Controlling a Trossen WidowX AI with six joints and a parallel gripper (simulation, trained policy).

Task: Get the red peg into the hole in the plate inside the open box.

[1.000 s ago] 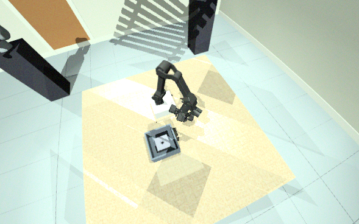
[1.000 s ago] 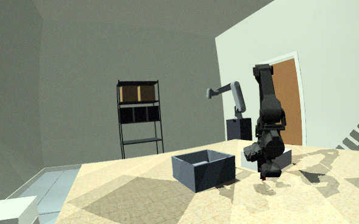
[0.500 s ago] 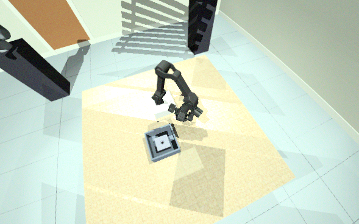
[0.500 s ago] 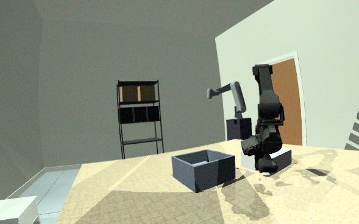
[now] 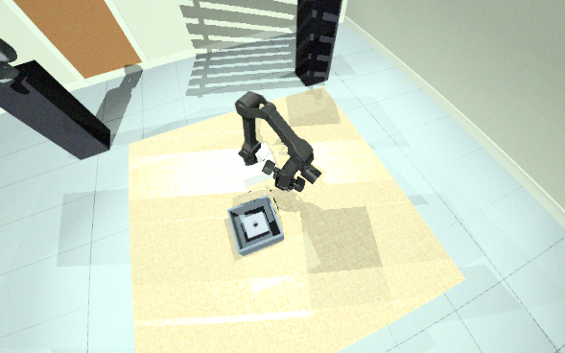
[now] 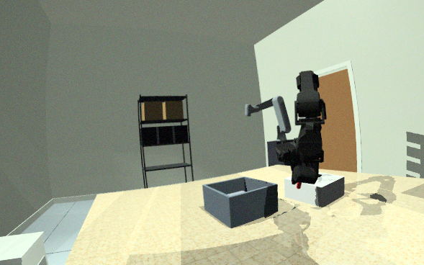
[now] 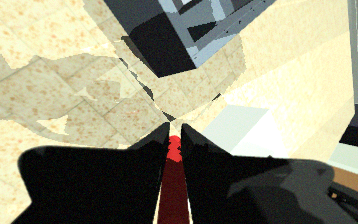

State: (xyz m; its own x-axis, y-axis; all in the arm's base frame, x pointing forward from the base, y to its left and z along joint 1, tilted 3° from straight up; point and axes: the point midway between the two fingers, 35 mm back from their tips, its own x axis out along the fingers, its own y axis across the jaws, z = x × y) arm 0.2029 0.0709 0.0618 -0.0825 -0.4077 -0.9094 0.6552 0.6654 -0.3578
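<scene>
My gripper tip is 110 mm short of the grey box, 150 mm to the left of it and 80 mm above it. Also, from my gripper tip: red peg: 10 mm behind, 20 mm to the left, 20 mm above.
</scene>
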